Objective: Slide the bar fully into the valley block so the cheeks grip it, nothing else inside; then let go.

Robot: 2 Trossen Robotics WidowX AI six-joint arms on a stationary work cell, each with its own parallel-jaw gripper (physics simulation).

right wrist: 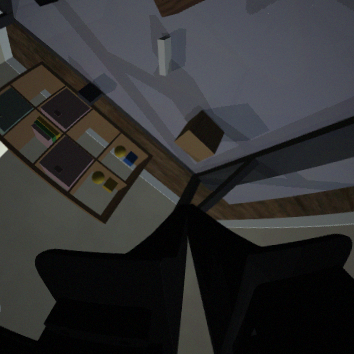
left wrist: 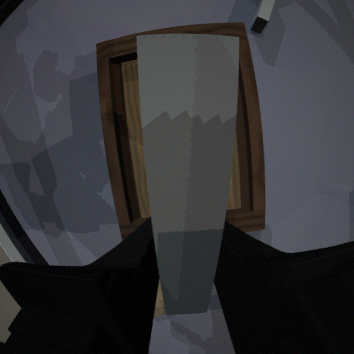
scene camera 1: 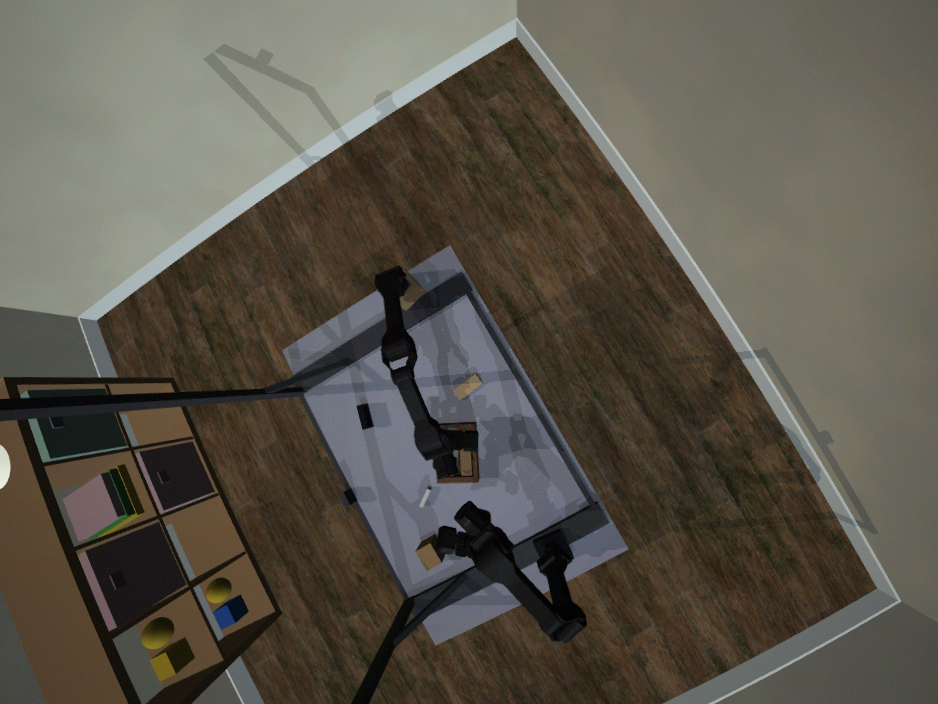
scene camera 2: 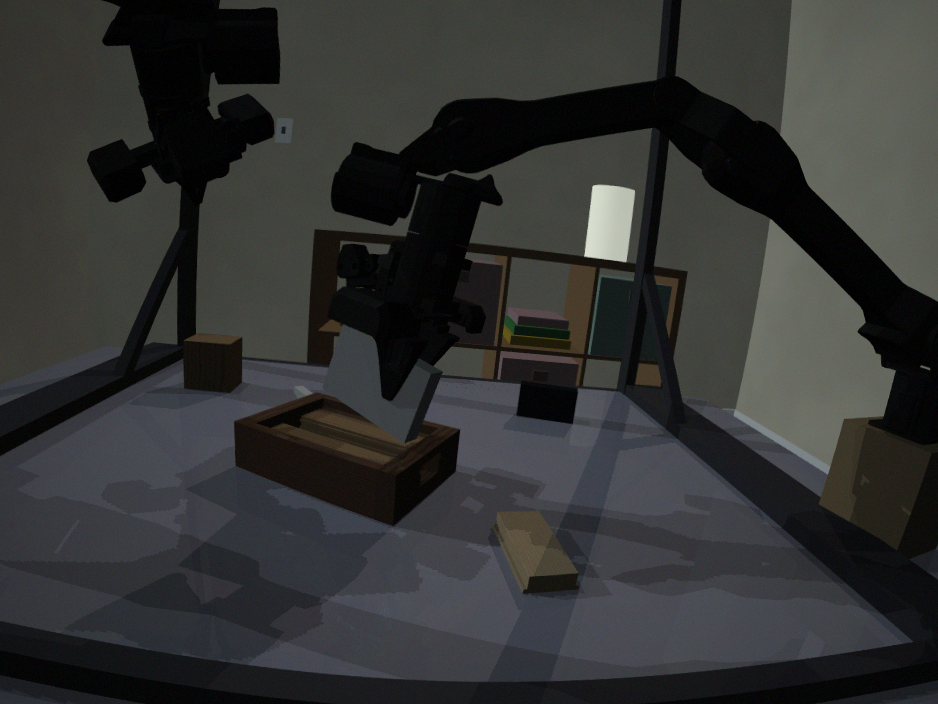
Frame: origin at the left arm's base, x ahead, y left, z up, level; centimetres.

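Seen in the pictures: left gripper, fingertip midpoint: [left wrist: 181, 215] [scene camera 2: 394, 397]; right gripper, fingertip midpoint: [right wrist: 185, 210] [scene camera 1: 456, 548] [scene camera 2: 197, 202]; left arm's base at its link origin: [scene camera 1: 398, 284] [scene camera 2: 908, 432]; right arm's base at its link origin: [scene camera 1: 553, 551].
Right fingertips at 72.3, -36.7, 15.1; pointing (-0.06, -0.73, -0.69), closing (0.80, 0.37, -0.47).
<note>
Offsets run from my right fingertips to a thing's top centre, as dx, dy, dz.
The valley block, a brown open-topped wooden frame {-18.4, +11.6, -22.2} [scene camera 1: 476, 473] [scene camera 2: 318, 462] [left wrist: 256, 150], has lighter wooden cheeks [scene camera 2: 291, 439] [left wrist: 132, 100] inside. My left gripper [scene camera 2: 390, 386] [left wrist: 181, 215] is shut on the grey bar {-20.9, +14.0, -11.3} [scene camera 2: 424, 394] [left wrist: 190, 150] and holds it tilted over the block's opening. The bar's lower edge is at about the level of the cheeks; whether it touches them or lies between them I cannot tell. In the left wrist view the bar hides most of the inside. My right gripper [scene camera 2: 197, 195] [right wrist: 185, 210] is shut and empty, high above the table, away from the block.
A loose wooden piece {-32.3, +29.4, -25.7} [scene camera 1: 468, 386] [scene camera 2: 534, 549] lies on the table apart from the block. A small white stick {-14.2, -7.8, -24.8} [scene camera 1: 425, 497] [left wrist: 265, 12] [right wrist: 164, 56] lies near it on another side. A wooden cube {+0.8, -18.2, -19.8} [scene camera 1: 429, 553] [scene camera 2: 213, 363] [right wrist: 200, 140] and a black box {-49.6, -4.9, -22.2} [scene camera 1: 365, 416] [scene camera 2: 547, 401] stand farther off.
</note>
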